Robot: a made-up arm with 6 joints.
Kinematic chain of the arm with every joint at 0, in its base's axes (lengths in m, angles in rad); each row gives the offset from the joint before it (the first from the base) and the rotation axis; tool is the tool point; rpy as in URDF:
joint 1: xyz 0 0 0.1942 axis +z
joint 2: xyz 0 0 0 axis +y
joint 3: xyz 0.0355 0 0.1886 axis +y
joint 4: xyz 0.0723 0 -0.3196 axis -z
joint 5: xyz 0 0 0 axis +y
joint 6: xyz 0.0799 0 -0.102 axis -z
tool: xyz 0 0 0 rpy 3.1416 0 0
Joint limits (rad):
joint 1: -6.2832..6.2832
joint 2: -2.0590..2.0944
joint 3: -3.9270..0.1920
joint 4: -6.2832..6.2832
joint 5: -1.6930..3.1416
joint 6: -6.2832..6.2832
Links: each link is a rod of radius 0.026 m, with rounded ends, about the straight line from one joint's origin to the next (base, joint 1, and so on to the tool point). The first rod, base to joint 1, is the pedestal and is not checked.
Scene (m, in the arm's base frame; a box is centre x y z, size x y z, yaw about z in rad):
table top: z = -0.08
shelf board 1: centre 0.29 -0.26 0 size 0.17 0.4 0.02 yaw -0.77
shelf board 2: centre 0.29 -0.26 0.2 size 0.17 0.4 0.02 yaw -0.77
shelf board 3: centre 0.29 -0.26 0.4 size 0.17 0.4 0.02 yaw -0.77
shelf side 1: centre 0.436 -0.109 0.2 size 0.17 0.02 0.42 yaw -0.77
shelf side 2: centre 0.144 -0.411 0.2 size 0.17 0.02 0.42 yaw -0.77
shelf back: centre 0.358 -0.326 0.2 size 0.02 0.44 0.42 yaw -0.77
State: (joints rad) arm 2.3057 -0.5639 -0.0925 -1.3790 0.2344 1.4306
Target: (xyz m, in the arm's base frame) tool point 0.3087 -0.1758 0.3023
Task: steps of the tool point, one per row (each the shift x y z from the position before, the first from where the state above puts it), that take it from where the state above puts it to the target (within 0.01 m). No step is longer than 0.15 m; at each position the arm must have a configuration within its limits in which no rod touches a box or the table.
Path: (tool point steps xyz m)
1: 0.0637 0.0820 0.0271
2: 0.0932 0.0488 0.0312
3: 0.1053 0.0058 0.0332
4: 0.0972 -0.0375 0.0331
5: 0.0716 -0.0722 0.0311
6: 0.0347 -0.0915 0.0278
7: -0.0055 -0.0926 0.0235
8: -0.0402 -0.0769 0.0188
9: 0.0377 -0.0305 0.0151
10: 0.0359 -0.0331 0.0012
11: 0.0298 -0.0366 -0.0163

